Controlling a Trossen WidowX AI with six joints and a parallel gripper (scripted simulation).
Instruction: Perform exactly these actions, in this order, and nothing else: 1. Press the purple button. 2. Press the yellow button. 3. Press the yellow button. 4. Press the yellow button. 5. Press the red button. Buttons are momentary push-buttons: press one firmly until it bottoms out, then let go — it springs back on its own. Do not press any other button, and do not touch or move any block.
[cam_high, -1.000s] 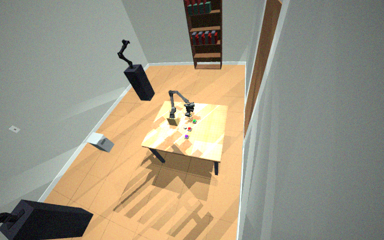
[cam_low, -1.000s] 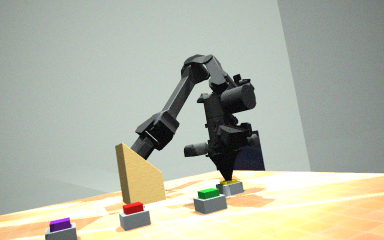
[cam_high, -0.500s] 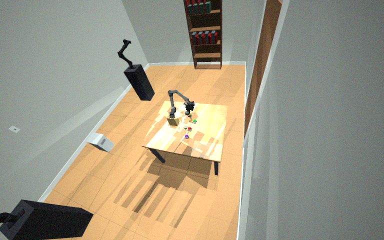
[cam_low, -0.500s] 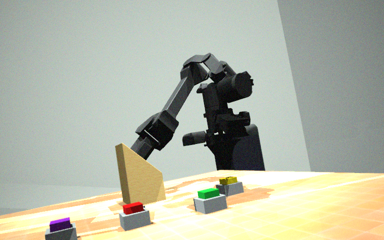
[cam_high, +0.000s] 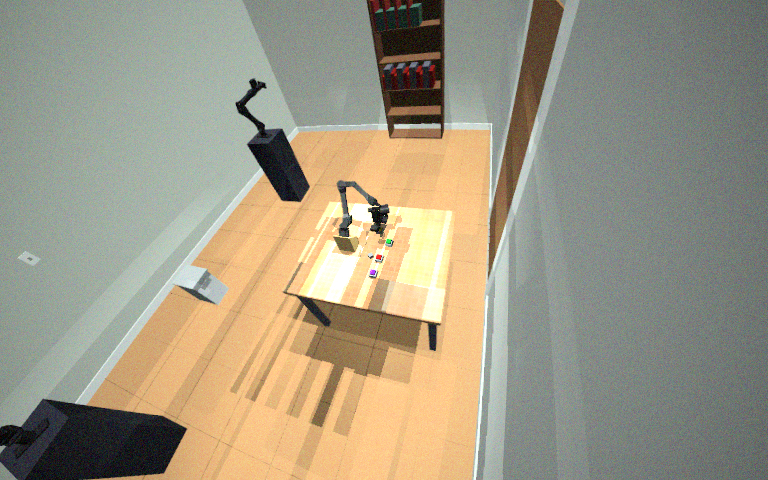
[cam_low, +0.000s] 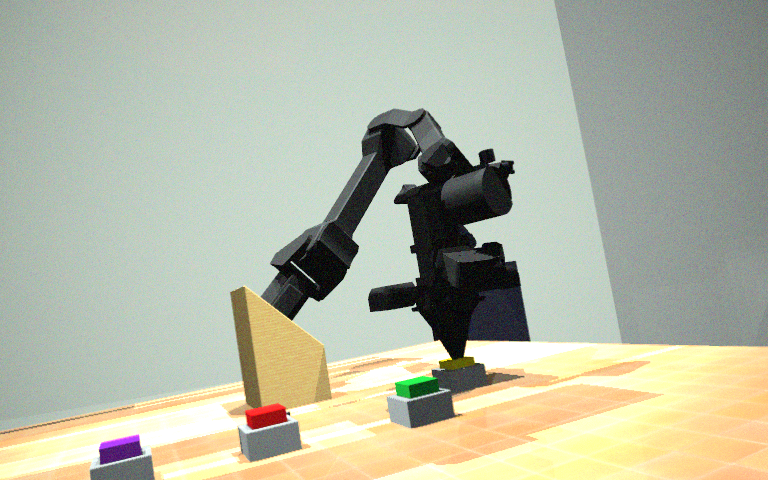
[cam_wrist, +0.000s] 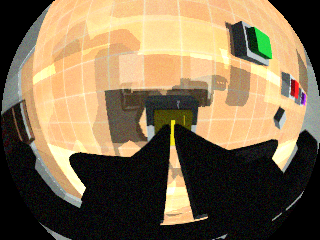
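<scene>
My gripper tip is now 10 mm above the yellow button. Round my gripper tip: red button 60 mm ahead, 250 mm to the right; then purple button 50 mm ahead, 380 mm to the right; then green button 100 mm ahead, 110 mm to the right.
</scene>
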